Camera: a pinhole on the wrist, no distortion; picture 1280 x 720 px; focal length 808.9 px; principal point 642.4 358.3 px. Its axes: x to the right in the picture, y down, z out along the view. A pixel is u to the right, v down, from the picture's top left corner.
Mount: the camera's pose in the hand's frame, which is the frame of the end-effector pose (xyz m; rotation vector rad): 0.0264 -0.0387 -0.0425 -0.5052 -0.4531 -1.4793
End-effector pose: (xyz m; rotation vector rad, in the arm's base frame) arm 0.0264 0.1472 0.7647 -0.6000 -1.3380 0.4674
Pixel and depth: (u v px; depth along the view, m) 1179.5 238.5 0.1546
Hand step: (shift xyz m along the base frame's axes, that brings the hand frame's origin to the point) -0.1403 0.0006 0.0477
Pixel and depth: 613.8 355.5 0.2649
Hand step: -0.1572 0.1348 -0.0353
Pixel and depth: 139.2 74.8 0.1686
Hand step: -0.0392 0.0925 -0.1132
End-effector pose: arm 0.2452 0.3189 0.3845 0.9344 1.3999 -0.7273
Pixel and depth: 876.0 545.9 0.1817
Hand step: 0.0912 -0.0977 -0.0795
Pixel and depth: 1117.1 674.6 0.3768
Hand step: 0.2011 -0.3159 -0.2131
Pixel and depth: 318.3 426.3 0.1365
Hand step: 0.0946 0.0122 -0.0307
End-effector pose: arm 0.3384 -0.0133 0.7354 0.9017 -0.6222 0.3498
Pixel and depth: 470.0 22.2 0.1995
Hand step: -0.1346 -0.0188 0.0790
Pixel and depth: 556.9 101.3 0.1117
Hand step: -0.0392 -0.0154 0.0368
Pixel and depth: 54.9 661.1 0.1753
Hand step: -0.0282 0.0803 0.1722
